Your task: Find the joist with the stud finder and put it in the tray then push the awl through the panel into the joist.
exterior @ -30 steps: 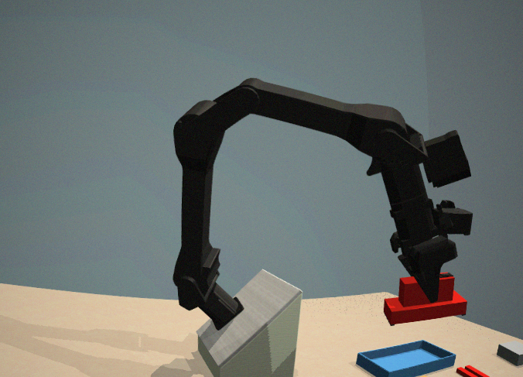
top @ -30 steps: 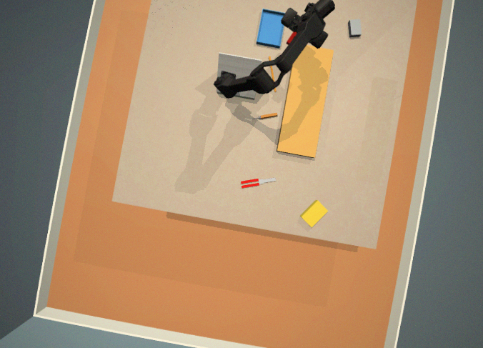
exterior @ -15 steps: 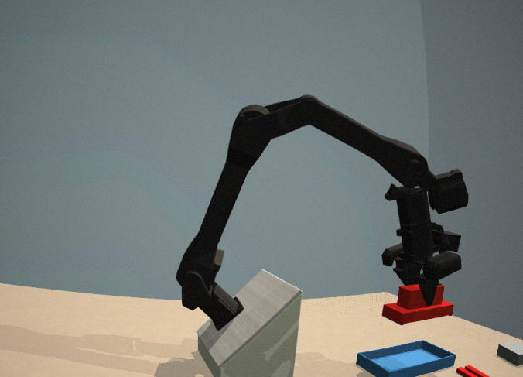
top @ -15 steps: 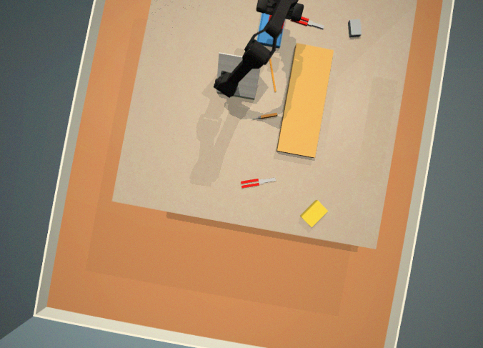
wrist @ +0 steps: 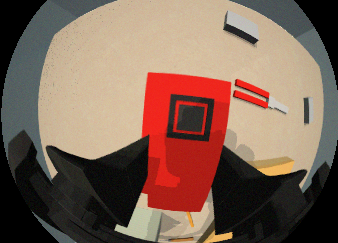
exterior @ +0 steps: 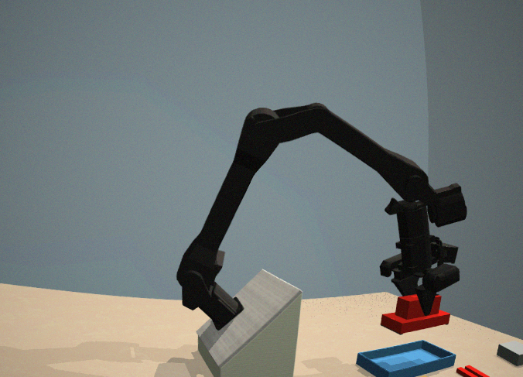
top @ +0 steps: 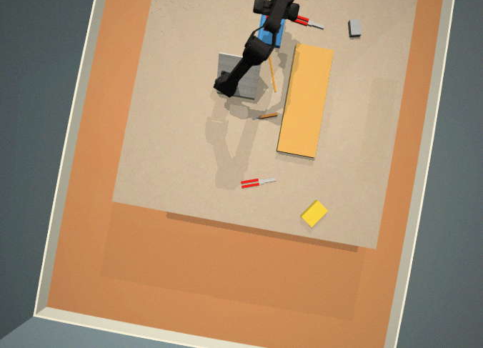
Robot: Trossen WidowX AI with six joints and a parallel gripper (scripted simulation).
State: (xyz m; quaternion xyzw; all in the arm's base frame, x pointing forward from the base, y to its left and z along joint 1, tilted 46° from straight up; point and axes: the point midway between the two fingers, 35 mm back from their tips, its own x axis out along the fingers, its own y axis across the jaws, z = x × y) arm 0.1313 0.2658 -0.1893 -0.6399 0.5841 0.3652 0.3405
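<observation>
The blue tray lies 10 cm below my gripper tip and 1 cm to the right of it. The rest, counted from my gripper tip: red stud finder (2 cm above, 1 cm to the left); awl (44 cm to the right, 10 cm below, 6 cm ahead); thin orange stick (22 cm to the right, 11 cm below, 6 cm ahead).
</observation>
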